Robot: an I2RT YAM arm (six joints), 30 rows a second.
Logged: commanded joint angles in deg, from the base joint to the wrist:
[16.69 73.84 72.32 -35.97 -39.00 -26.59]
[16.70 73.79 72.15 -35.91 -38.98 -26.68]
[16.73 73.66 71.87 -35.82 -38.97 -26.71]
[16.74 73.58 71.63 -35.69 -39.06 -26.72]
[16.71 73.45 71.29 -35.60 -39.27 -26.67]
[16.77 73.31 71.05 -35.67 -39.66 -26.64]
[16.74 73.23 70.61 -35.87 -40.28 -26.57]
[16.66 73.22 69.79 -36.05 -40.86 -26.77]
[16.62 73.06 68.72 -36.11 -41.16 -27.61]
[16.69 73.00 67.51 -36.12 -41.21 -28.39]
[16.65 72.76 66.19 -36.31 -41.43 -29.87]
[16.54 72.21 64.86 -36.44 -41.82 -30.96]
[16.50 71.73 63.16 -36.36 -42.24 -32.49]
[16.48 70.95 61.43 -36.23 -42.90 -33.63]
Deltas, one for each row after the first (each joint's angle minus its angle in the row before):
[0.01 -0.05 -0.17 0.06 0.02 -0.09]
[0.03 -0.13 -0.28 0.09 0.01 -0.03]
[0.01 -0.08 -0.24 0.13 -0.09 -0.01]
[-0.03 -0.13 -0.34 0.09 -0.21 0.05]
[0.06 -0.14 -0.24 -0.07 -0.39 0.03]
[-0.03 -0.08 -0.44 -0.20 -0.62 0.07]
[-0.08 -0.01 -0.82 -0.18 -0.58 -0.20]
[-0.04 -0.16 -1.07 -0.06 -0.30 -0.84]
[0.07 -0.06 -1.21 -0.01 -0.05 -0.78]
[-0.04 -0.24 -1.32 -0.19 -0.22 -1.48]
[-0.11 -0.55 -1.33 -0.13 -0.39 -1.09]
[-0.04 -0.48 -1.70 0.08 -0.42 -1.53]
[-0.02 -0.78 -1.73 0.13 -0.66 -1.14]

